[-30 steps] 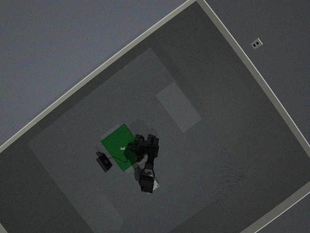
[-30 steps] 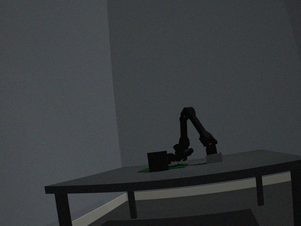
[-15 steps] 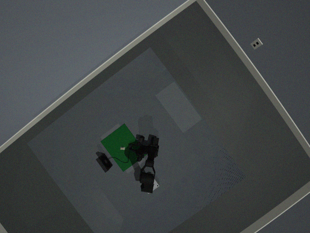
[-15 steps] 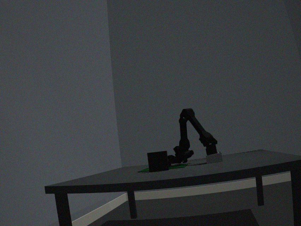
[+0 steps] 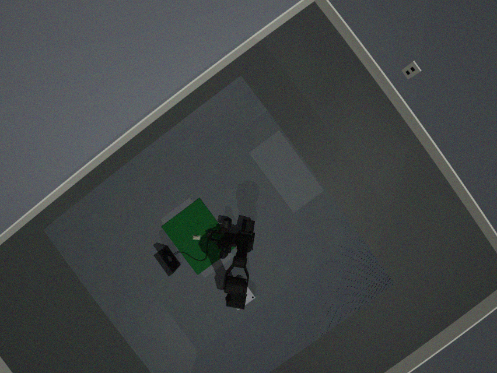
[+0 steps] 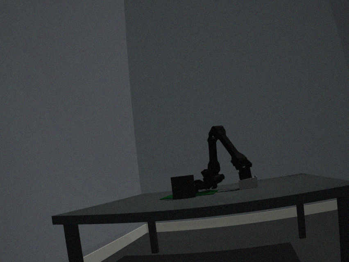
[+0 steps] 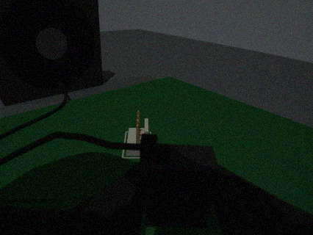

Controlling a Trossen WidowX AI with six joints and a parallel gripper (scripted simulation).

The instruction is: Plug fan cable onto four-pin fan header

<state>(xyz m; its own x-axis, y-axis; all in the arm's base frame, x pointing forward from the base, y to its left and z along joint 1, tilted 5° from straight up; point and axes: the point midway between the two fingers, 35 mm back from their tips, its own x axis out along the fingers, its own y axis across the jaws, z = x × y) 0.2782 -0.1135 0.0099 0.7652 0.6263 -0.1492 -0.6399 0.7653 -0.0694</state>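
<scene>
The dark plug is 1 cm below my gripper tip. From my gripper tip the other things lie so: black fan (22 cm to the left, 5 cm ahead, 3 cm above); green board (5 cm to the left, 5 cm below, 3 cm ahead).
</scene>
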